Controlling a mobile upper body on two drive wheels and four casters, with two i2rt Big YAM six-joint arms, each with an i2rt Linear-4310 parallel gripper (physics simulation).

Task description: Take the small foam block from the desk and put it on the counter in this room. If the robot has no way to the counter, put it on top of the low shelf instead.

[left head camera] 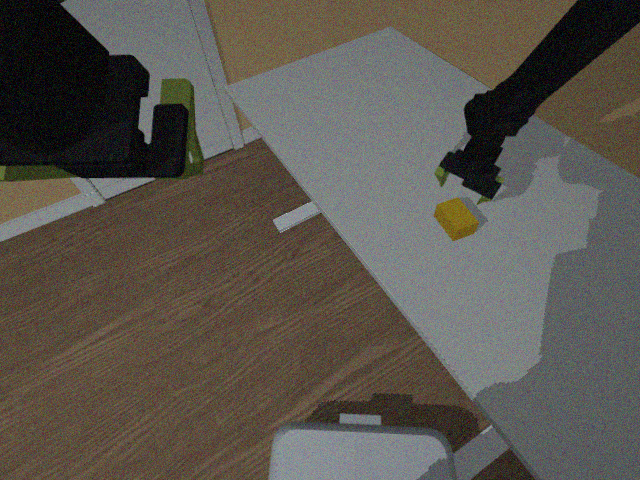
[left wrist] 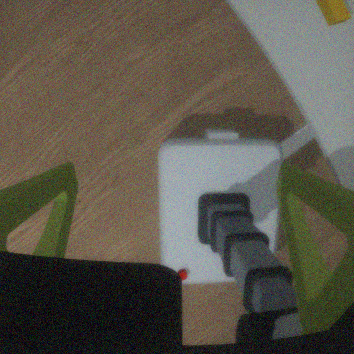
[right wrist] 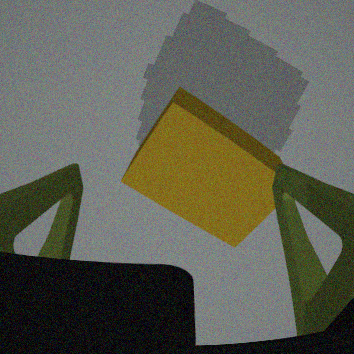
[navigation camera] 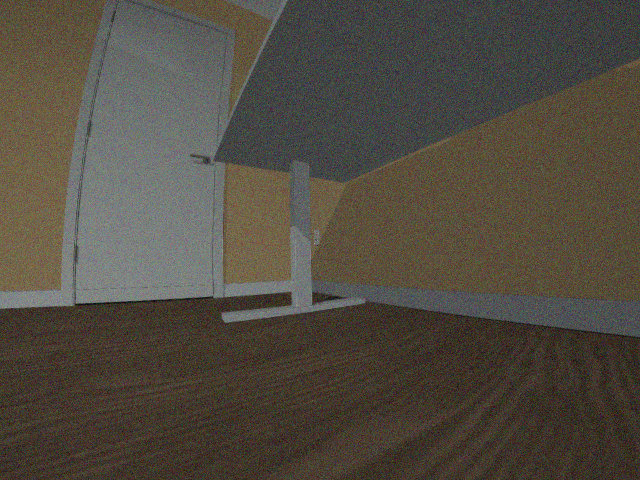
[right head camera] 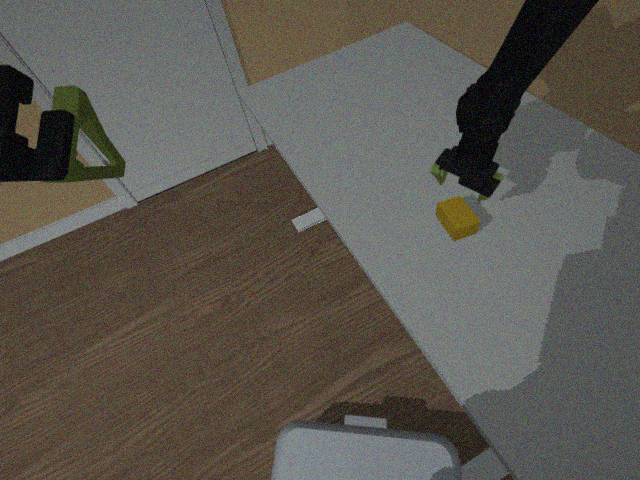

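Observation:
The small yellow foam block lies on the pale grey desk. My right gripper is open and empty, over the desk beside the block. In the right wrist view the block shows ahead of and between the fingers, its right corner partly behind the right fingertip. My left gripper is open and empty, away from the desk, over the floor side; one of its fingers shows in the right head view. The counter and low shelf do not show.
My white base is close to the desk edge. A white door stands beyond the desk's far end. The navigation view shows the desk's underside, its leg and foot bar, and a tan wall.

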